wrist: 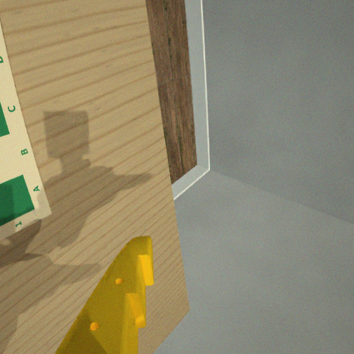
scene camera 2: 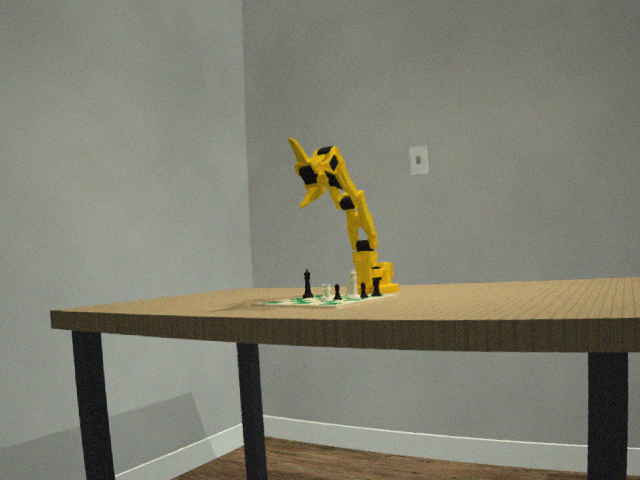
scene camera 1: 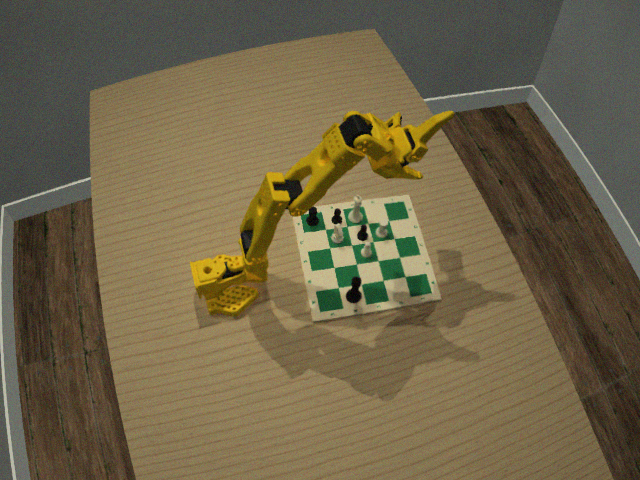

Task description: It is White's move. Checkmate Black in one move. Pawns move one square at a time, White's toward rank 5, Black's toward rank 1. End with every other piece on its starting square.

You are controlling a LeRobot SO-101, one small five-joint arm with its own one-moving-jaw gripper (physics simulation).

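Seen in the pictures: hand, tool point: [scene camera 2: 301, 205] [scene camera 1: 421, 175]; arm's base, link origin: [scene camera 1: 239, 284].
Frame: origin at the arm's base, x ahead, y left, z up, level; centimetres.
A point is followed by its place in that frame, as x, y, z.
Note:
My gripper [scene camera 1: 436, 145] [scene camera 2: 296, 173] is wide open and empty, high above and beyond the board [scene camera 1: 435, 292] @[30.8, -11.5, 0.6]; the wrist view shows one notched jaw [wrist: 115, 305]. In scene camera 1, the black king [scene camera 1: 354, 290] @[17.0, -8.2, 3.7] [scene camera 2: 307, 285] @[17.8, -7.6, 3.3] stands on A4. A tall white piece [scene camera 1: 355, 211] @[22.5, 6.3, 3.1] [scene camera 2: 353, 286] @[23.3, 6.8, 3.3] is on E3, another white piece [scene camera 1: 337, 235] @[18.1, 3.0, 2.4] on D4, a small white piece [scene camera 1: 382, 231] @[25.9, 1.8, 1.9] on D2 and a white pawn [scene camera 1: 366, 251] @[21.9, -1.2, 1.9] on C3. Black pawns stand on D3 [scene camera 1: 362, 234] @[22.4, 2.3, 1.8] and E4 [scene camera 1: 337, 215] @[19.3, 6.6, 2.7]; a black piece [scene camera 1: 312, 217] @[15.2, 7.7, 2.4] [scene camera 2: 376, 286] @[15.7, 8.4, 2.6] is on E5. Exact white types are unclear.
The arm's base [scene camera 1: 222, 281] @[-2.6, -1.9, 5.8] [scene camera 2: 379, 276] @[-0.3, 1.8, 3.9] stands on the wooden table [scene camera 1: 206, 387] @[-9.8, -16.4, 0.0] [scene camera 2: 465, 304] @[28.8, 31.4, 0.0] beside the board's rank 5 side. The table edge lies beyond the rank 1 side. Arm shadows fall across the table and the board's A1 corner.

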